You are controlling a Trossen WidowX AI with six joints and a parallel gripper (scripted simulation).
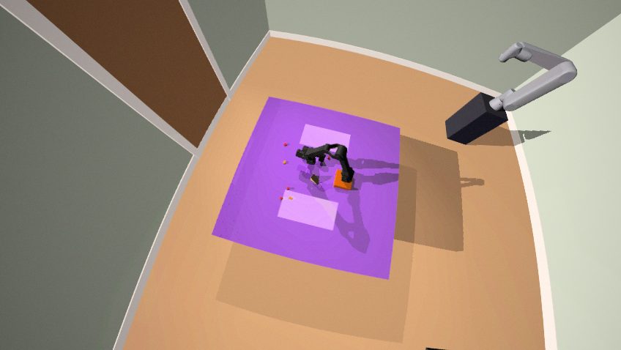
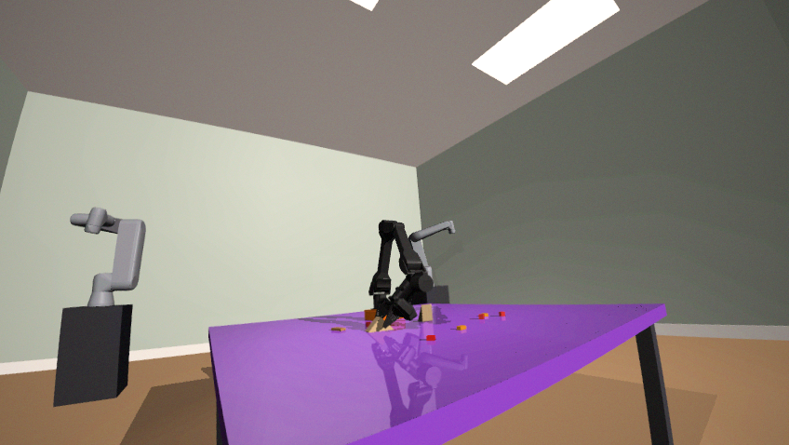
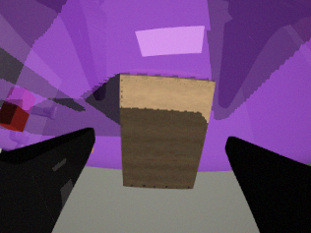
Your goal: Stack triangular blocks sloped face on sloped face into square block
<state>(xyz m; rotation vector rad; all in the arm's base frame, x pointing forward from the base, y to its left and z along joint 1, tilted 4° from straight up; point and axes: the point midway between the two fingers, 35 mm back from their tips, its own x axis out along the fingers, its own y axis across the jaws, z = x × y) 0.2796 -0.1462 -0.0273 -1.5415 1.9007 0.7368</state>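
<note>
My gripper tip is now 1 cm below the tan triangular block.
</note>
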